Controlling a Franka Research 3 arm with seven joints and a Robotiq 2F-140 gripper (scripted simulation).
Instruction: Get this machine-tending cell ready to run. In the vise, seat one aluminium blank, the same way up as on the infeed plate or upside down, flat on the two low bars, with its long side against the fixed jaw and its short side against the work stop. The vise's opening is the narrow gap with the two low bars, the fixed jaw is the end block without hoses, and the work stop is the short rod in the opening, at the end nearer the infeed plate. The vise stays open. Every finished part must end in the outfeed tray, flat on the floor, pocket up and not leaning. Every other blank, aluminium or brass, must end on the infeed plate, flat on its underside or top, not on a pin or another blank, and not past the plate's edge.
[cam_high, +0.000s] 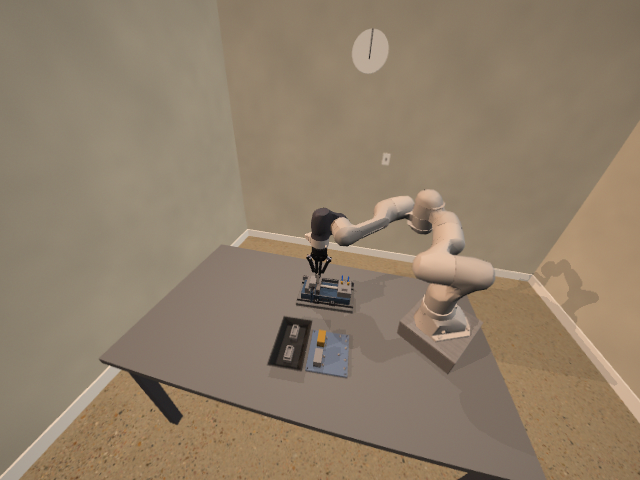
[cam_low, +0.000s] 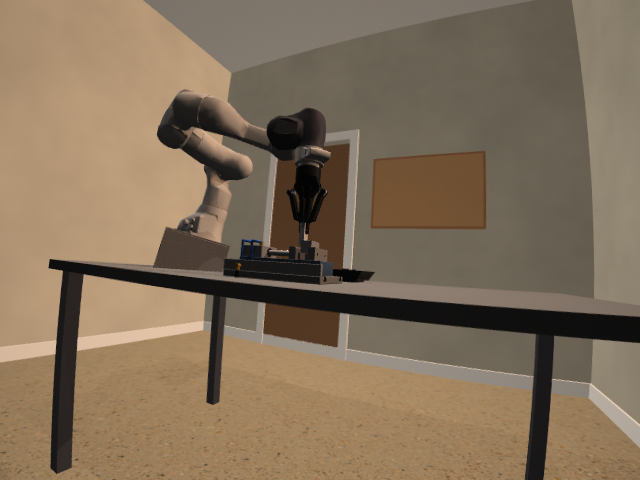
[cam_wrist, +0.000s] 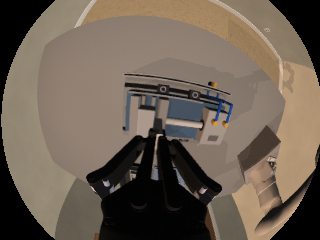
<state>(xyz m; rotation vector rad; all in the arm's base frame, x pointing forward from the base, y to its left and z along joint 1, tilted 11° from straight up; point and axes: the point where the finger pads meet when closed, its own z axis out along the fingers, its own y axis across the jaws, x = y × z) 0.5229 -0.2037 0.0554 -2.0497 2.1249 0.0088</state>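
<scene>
Right now my hand is 50 mm past the vise and 100 mm above it. Round my hand: brass blank 50 mm behind, 280 mm to the left, 110 mm below.
</scene>
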